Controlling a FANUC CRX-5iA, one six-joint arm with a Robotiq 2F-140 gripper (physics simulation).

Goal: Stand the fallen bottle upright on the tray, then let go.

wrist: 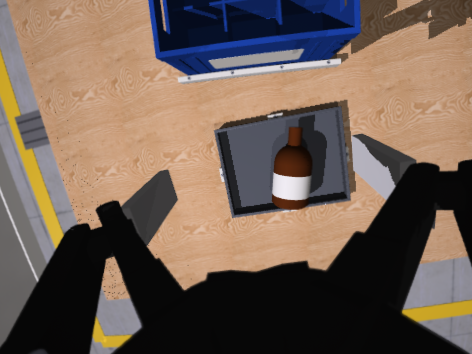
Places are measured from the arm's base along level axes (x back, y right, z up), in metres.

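Pixels of known places: gripper, fingertip midpoint: [258, 169].
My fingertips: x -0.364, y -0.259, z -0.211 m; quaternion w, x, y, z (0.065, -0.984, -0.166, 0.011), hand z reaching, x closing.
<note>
For each thing: its middle in the pictures, then the offset to it from my fingertips. "*": a spot on its surface instead. Level surfaces: height alone.
- brown bottle, body centre: [292, 167] dx +0.070, dy -0.046, dz -0.300 m
- dark grey tray, body centre: [282, 164] dx +0.053, dy -0.049, dz -0.329 m
- blue crate, surface spot: [255, 44] * dx -0.027, dy +0.133, dz -0.168 m
- white strip, surface spot: [256, 71] * dx -0.028, dy +0.123, dz -0.312 m
- wooden table, surface height: dz -0.341 m
A brown bottle [292, 172] with a white label lies on its side in the dark grey tray [250, 155]. Its neck points toward the top of the wrist view, and its base is at the tray's near wall, right of the tray's middle. My gripper [258, 169] is open and empty. One finger is left of the tray and the other right of it in the view, with the bottle between them but nearer the right finger. Neither finger touches the bottle.
A blue crate [255, 44] with dividers stands beyond the tray, at the top of the view. A white strip [256, 71] runs along its near side. The wooden table [125, 125] has edges at the left and bottom.
</note>
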